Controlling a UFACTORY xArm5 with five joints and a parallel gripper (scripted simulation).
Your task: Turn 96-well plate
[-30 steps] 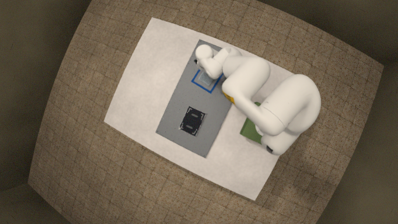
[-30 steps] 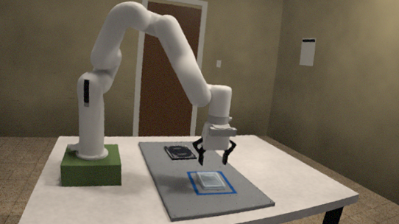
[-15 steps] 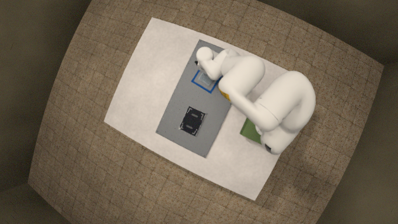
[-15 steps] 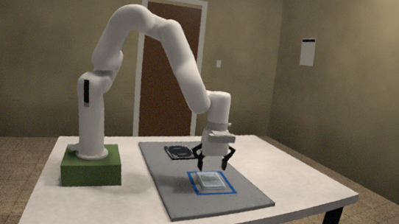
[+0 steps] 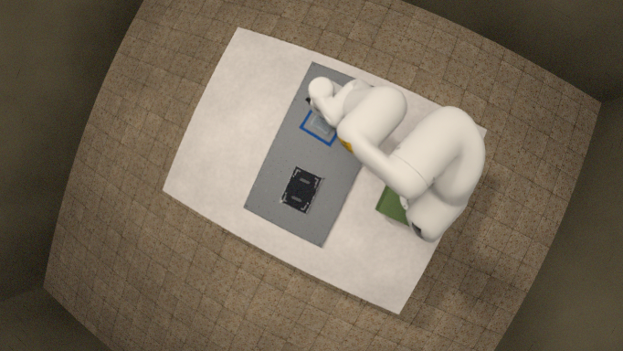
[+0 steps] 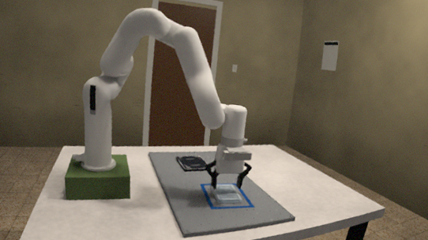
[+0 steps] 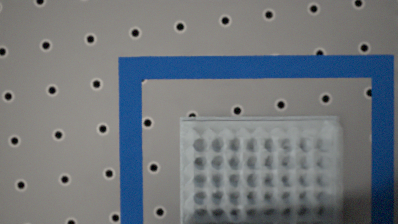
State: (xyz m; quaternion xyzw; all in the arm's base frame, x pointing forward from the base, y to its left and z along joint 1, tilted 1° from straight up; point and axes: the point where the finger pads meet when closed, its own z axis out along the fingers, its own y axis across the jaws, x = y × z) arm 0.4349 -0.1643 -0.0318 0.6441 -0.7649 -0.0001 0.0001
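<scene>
Right now the 96-well plate is 40 mm below my hand. The rest, counted from my hand: plate nest: 20 mm behind, 320 mm to the left, 30 mm below.
</scene>
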